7 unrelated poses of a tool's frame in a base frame.
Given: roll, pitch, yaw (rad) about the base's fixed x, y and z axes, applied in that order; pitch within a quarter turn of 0, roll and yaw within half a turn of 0; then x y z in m.
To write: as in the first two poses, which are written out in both.
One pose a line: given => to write
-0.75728 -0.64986 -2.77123 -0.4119 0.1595 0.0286 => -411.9 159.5 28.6 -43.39 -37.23 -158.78
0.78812 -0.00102 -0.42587 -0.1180 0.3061 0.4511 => -118.0 306.1 451.1 45.16 -0.06 -24.40
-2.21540 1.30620 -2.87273 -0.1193 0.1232 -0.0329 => -119.3 123.2 -32.9 -126.93 74.84 -164.60
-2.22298 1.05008 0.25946 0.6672 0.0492 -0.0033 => 667.2 49.2 -3.3 -127.37 60.17 14.87
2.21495 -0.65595 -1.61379 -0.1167 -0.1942 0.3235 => -116.7 -194.2 323.5 126.91 -37.58 -92.46
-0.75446 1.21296 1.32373 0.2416 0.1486 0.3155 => 241.6 148.6 315.5 -43.23 69.50 75.84
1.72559 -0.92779 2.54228 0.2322 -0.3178 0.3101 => 232.2 -317.8 310.1 98.87 -53.16 145.66
